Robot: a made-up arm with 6 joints.
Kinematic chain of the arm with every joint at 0, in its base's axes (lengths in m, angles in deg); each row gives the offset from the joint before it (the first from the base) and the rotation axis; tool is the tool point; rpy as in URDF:
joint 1: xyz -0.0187 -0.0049 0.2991 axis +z
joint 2: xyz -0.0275 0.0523 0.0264 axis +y
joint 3: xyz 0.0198 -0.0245 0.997 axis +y
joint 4: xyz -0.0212 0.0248 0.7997 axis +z
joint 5: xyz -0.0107 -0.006 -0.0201 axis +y
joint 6: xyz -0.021 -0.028 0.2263 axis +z
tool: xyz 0.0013 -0.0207 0.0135 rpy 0 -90 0
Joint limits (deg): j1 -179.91..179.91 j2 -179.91..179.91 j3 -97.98..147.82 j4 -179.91..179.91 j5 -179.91..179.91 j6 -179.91..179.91
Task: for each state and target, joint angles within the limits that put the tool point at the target. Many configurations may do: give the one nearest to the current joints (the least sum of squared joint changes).
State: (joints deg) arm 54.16 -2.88 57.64 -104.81 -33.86 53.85
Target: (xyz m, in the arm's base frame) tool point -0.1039 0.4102 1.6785
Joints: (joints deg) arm 66.09 -27.69 88.05 -110.77 -47.48 53.68
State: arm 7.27 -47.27 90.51 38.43 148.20 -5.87
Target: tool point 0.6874 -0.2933 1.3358
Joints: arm -29.60 7.28 66.87 32.63 136.74 -6.66
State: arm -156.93 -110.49 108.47 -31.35 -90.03 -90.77
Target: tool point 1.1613 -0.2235 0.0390
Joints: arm -179.91 -143.91 112.58 -50.39 -94.55 -92.22
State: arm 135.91 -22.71 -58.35 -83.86 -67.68 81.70
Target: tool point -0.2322 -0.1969 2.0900
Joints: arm 128.85 17.05 -33.80 -91.38 -68.11 82.25
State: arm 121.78 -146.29 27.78 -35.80 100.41 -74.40
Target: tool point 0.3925 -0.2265 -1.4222
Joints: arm 135.01 -175.36 9.88 -42.80 92.04 -74.03
